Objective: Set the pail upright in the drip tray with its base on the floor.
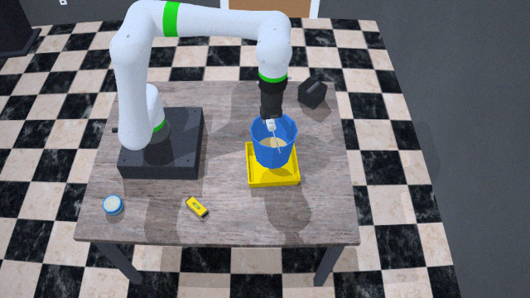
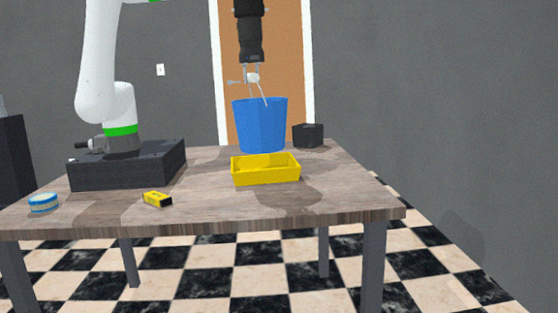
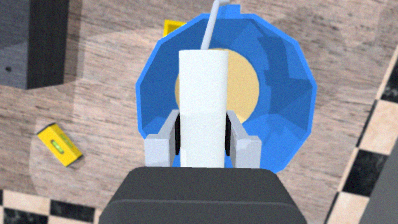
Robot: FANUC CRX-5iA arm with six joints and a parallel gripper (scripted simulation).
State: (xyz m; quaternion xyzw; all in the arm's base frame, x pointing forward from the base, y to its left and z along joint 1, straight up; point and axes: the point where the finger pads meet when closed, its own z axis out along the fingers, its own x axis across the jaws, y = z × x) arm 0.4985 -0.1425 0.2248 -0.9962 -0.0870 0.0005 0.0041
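The pail handle is 3 cm below my hand and 1 cm ahead of it. Also, from my hand: yellow drip tray 31 cm below, 2 cm ahead; blue-and-white round tin 65 cm behind, 31 cm below, 19 cm to the right; blue pail 10 cm below, 1 cm ahead.
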